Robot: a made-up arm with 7 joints.
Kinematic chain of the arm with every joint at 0, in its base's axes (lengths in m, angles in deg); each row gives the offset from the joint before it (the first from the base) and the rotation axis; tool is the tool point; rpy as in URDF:
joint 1: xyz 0.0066 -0.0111 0.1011 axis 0 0.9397 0.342
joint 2: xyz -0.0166 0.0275 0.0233 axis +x
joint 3: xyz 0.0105 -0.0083 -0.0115 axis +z
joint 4: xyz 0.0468 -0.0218 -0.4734 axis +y
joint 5: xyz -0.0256 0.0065 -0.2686 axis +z
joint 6: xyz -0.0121 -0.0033 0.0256 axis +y
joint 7: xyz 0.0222 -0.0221 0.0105 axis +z
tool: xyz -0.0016 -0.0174 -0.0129 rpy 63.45 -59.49 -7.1
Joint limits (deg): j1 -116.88..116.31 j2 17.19..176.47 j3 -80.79..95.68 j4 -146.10..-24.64 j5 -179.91..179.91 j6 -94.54..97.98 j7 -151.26..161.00
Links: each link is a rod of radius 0.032 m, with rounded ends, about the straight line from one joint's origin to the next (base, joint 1, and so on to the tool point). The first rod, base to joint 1, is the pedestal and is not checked.
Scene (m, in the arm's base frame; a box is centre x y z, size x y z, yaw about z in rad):
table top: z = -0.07
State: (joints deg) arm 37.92 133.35 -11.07 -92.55 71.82 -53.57 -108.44
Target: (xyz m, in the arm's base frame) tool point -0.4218 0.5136 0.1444
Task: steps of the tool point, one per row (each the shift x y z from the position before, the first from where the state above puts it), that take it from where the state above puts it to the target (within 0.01 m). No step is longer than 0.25 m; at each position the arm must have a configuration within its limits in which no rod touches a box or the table.
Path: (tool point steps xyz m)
1: -0.1381 0.0953 -0.1087
2: -0.1922 0.0377 -0.0565
3: -0.2071 -0.0270 0.0141
4: -0.1787 -0.0883 0.0840

